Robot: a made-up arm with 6 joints.
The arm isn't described. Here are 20 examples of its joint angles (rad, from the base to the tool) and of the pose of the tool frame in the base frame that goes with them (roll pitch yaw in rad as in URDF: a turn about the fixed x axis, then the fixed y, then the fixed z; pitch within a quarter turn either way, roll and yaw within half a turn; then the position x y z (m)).
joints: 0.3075 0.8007 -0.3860 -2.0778 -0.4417 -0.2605
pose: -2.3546 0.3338 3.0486 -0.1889 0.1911 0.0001
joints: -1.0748 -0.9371 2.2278 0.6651 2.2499 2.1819
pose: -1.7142 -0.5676 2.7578 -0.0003 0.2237 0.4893
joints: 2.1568 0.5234 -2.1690 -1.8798 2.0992 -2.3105
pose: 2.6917 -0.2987 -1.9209 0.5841 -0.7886 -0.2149
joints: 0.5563 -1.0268 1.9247 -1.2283 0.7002 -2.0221
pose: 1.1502 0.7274 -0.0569 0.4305 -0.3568 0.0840
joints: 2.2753 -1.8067 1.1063 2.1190 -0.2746 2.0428
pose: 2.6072 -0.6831 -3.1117 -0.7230 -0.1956 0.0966
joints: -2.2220 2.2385 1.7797 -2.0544 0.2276 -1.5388
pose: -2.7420 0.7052 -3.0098 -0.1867 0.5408 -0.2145
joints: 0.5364 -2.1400 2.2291 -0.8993 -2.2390 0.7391
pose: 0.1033 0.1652 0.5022 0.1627 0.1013 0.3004
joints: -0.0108 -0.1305 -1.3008 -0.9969 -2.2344 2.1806
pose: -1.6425 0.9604 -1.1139 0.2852 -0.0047 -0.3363
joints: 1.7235 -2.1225 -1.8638 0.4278 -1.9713 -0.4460
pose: -2.0647 -1.1892 -2.1882 -0.0316 -0.0389 0.4354
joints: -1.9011 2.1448 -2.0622 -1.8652 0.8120 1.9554
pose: -1.7892 -0.1110 -2.6538 -0.3678 0.3754 0.8183
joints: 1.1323 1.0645 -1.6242 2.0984 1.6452 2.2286
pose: -2.2148 0.2914 0.6394 0.8225 0.0649 0.1786
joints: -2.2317 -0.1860 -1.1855 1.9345 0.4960 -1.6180
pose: -1.9126 0.2925 -1.8941 0.3111 -0.5196 -0.3080
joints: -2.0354 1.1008 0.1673 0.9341 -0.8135 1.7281
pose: -1.5712 -0.1602 0.0988 0.6357 0.4025 0.4720
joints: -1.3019 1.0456 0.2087 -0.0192 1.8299 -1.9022
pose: -2.2944 0.0277 1.0770 0.0310 0.7997 -0.0496
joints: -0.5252 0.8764 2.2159 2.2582 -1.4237 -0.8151
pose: -2.7656 0.0800 -0.5721 0.8570 -0.0341 -0.0132
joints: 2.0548 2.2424 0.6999 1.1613 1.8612 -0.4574
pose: 2.7912 -0.1501 -1.0067 0.0375 -0.8792 0.1478
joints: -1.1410 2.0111 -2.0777 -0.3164 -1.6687 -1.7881
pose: -2.1262 0.5540 -1.6707 -0.1115 0.0230 -0.1279
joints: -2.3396 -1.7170 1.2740 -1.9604 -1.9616 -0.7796
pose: 2.3103 0.2821 0.2468 0.0900 0.3522 -0.4422
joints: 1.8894 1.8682 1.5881 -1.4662 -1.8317 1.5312
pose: 0.5138 0.1921 2.8886 -0.2815 -0.1630 0.3681
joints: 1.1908 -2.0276 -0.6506 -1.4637 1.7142 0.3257
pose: -1.9770 -0.2538 0.4884 0.3161 0.0188 -0.1959
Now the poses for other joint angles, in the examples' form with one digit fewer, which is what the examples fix.
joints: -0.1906 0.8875 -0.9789 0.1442 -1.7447 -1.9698
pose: -0.872 0.509 -1.016 0.284 -0.297 -0.403
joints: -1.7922 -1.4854 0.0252 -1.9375 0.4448 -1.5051
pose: -0.203 -0.087 0.444 0.136 0.353 0.244
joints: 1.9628 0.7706 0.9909 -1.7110 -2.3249 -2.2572
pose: -2.178 -0.367 -2.495 0.039 -0.211 0.625
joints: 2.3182 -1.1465 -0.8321 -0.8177 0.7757 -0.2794
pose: -2.731 -0.294 0.467 0.454 -0.054 0.024
